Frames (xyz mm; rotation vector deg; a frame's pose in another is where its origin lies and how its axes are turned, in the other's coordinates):
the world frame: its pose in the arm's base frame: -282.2 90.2 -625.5 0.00 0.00 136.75
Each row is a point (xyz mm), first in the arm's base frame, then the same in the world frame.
Working: the arm's base frame: its pose in the world frame: -267.3 -127.7 625.5 0.00 0.00 -136.75

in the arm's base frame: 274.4 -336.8 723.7
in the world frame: -698.0 -70.4 1349.2
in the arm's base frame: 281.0 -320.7 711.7
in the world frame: -691.8 -86.6 1337.2
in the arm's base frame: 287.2 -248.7 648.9
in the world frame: -646.9 -143.3 1274.4
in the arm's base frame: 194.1 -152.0 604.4
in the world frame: -512.9 -149.9 1229.9
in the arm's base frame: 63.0 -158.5 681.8
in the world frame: -421.8 -55.4 1307.3
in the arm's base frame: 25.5 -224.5 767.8
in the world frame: -439.7 18.4 1393.3
